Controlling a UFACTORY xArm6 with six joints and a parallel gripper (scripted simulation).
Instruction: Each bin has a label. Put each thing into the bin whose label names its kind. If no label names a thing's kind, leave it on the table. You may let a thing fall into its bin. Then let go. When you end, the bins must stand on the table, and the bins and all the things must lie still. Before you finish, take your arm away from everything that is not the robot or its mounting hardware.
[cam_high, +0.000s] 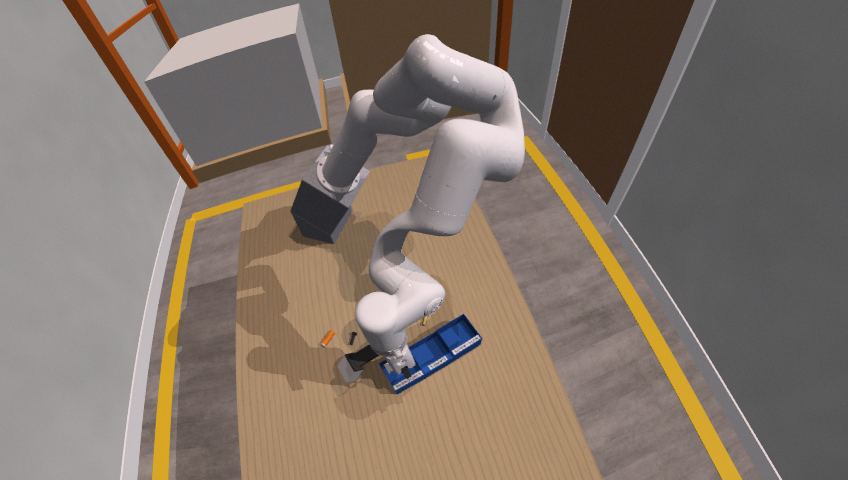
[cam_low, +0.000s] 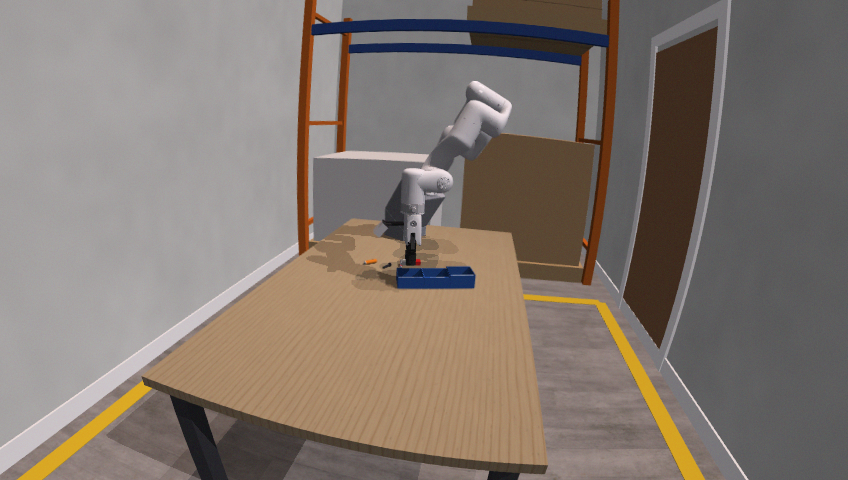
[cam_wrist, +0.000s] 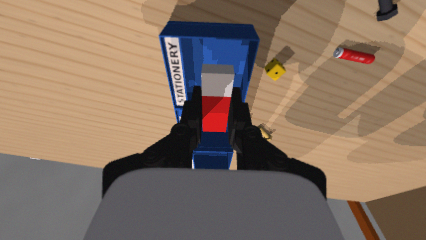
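Right now the yellow die is 70 mm behind my hand, 20 mm to the right of it and 80 mm below it. Also, from my hand: red battery: 140 mm behind, 60 mm to the right, 80 mm below; eraser: 10 mm to the right, 20 mm below; black bolt: 130 mm behind, 100 mm to the right, 80 mm below.
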